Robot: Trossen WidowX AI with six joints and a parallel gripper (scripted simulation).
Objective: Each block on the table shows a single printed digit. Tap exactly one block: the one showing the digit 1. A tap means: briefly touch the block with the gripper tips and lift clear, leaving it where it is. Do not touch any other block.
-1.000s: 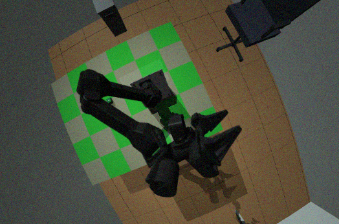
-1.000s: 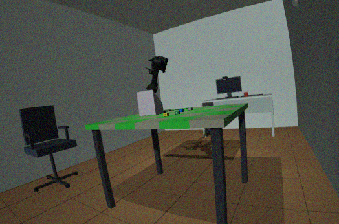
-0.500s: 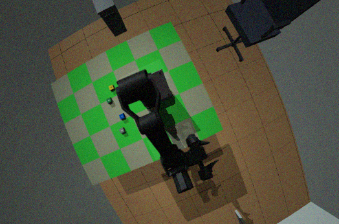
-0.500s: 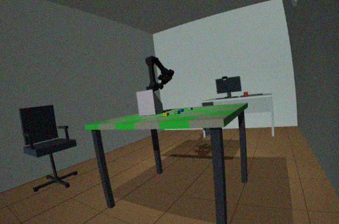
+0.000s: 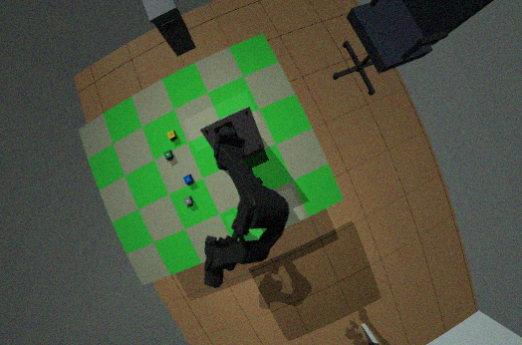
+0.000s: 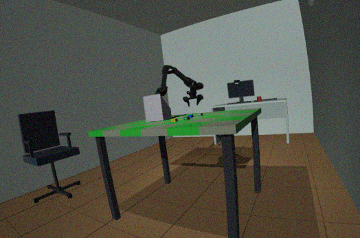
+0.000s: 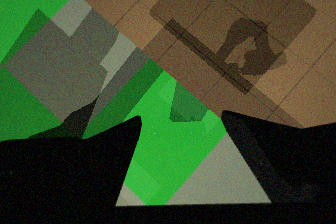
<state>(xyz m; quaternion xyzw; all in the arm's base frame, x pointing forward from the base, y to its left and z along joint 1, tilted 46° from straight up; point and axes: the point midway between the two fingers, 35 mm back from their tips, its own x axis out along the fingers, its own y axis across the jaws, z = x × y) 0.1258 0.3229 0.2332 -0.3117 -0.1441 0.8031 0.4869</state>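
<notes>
The blue block is 140 mm ahead of my gripper tip, 340 mm to the right of it and 60 mm below it. The rest, counted from my gripper tip: grey block: 180 mm ahead, 250 mm to the right, 60 mm below; green block: 190 mm ahead, 480 mm to the right, 60 mm below; yellow block: 140 mm ahead, 560 mm to the right, 60 mm below.
</notes>
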